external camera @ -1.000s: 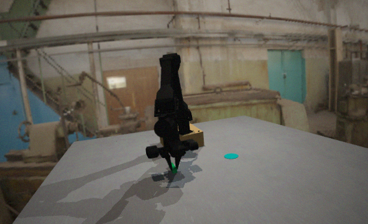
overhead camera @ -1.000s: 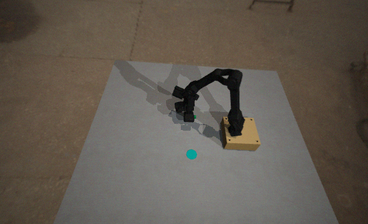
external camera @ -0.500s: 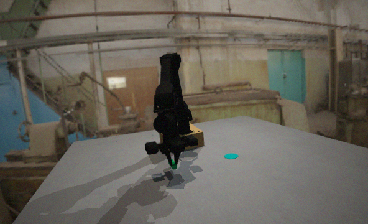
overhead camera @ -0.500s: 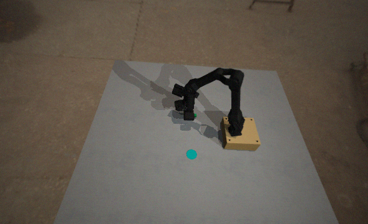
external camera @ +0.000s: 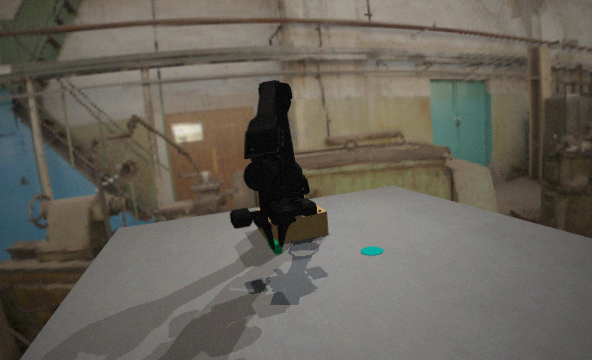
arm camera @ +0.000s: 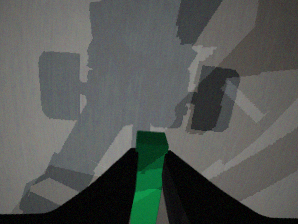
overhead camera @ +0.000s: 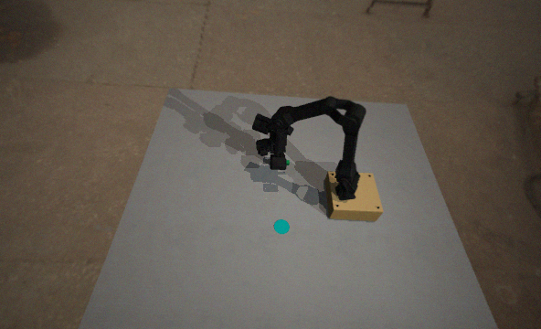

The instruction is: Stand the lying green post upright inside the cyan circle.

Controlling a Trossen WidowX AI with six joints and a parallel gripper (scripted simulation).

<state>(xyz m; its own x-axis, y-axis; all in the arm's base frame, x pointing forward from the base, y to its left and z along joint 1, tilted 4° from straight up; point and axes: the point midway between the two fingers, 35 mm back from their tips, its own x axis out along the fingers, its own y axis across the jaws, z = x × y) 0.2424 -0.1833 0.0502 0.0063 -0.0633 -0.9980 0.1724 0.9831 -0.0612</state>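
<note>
The cyan circle lies 26 cm to the left of my gripper tip, 7 cm below it and 2 cm ahead of it. The rest, counted from my gripper tip: green post: 2 cm behind.
</note>
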